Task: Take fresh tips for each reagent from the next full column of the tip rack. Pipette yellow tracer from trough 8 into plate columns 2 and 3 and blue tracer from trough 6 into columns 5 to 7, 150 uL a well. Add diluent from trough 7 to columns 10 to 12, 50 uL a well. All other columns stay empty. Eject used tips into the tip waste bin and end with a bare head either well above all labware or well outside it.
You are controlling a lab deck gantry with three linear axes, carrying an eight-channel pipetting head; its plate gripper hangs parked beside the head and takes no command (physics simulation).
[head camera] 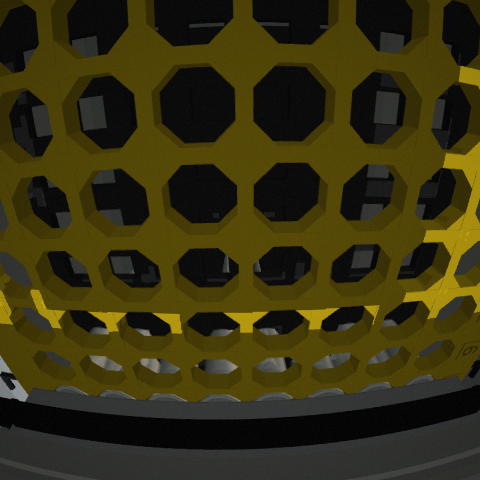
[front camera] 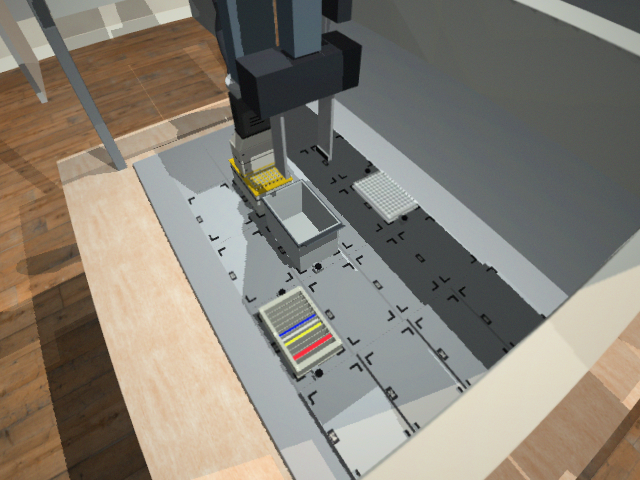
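The pipetting head (front camera: 253, 149) (head camera: 240, 435) is down at the yellow tip rack (front camera: 268, 179) (head camera: 244, 105). In the head view the rack's near holes are empty through the row marked 6; pale tip rims show beyond it at the head's edge. The nozzles are hidden, so whether they hold tips cannot be told. The trough block (front camera: 321, 357) holds blue liquid (front camera: 297, 325), yellow liquid (front camera: 302, 334) and a pale strip between them. The white well plate (front camera: 385, 195) lies at the right; its well contents are too small to tell. The parked plate gripper (front camera: 305, 161) is open and empty.
The grey tip waste bin (front camera: 317, 253) stands directly in front of the tip rack, its walls rising beside it. A red-filled trough (front camera: 312, 346) is in the trough block. The parked gripper's long fingers hang beside the head, behind the bin.
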